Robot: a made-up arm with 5 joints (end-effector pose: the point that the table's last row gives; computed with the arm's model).
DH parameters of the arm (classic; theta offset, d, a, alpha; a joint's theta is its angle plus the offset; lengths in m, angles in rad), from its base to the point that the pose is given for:
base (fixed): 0 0.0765 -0.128 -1.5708
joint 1: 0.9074 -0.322 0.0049 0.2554
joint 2: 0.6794 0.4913 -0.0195 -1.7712
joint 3: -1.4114 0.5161 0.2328 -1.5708
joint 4: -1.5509 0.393 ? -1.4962
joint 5: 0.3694 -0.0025 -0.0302 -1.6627
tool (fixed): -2.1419 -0.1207 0 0
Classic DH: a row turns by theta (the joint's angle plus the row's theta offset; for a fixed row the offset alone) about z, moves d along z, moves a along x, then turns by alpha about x.
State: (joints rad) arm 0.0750 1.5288 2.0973 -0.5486 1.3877
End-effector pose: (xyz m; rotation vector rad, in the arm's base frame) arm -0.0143 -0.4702 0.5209 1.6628 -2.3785 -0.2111
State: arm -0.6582 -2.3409 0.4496 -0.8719 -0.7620
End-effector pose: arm 0.3981 -0.0865 0.6612 -2.4831 -1.1745 -0.4866
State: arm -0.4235 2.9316 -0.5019 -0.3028 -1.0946
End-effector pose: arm 0.1317 0.3519 0.7577 1.5916 1.1136 0.3558
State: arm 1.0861 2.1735 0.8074 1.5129 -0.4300
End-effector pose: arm 0.3512 -0.3532 0.3864 -0.0321 2.5541 1.1352
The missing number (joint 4, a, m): -0.0673
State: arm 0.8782 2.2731 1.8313 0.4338 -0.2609
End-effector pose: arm 0.1477 -0.5362 0.0215 -0.7602 -1.6260 -2.4251
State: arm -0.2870 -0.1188 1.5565 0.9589 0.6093
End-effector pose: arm -0.4541 -0.3283 -0.2381 -0.6169 -0.0511 -0.5609
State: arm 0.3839 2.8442 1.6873 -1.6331 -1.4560
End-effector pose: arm 0.2693 -0.5659 0.2843 -2.3114 -0.0384 -0.2211
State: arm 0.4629 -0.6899 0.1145 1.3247 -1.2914
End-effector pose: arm -0.3803 0.1137 -0.4147 -1.1041 -0.5680 -0.3630
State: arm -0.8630 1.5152 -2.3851 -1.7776 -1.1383
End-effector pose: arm -0.1792 -0.0498 1.0096 0.9173 -2.5564 -0.3640
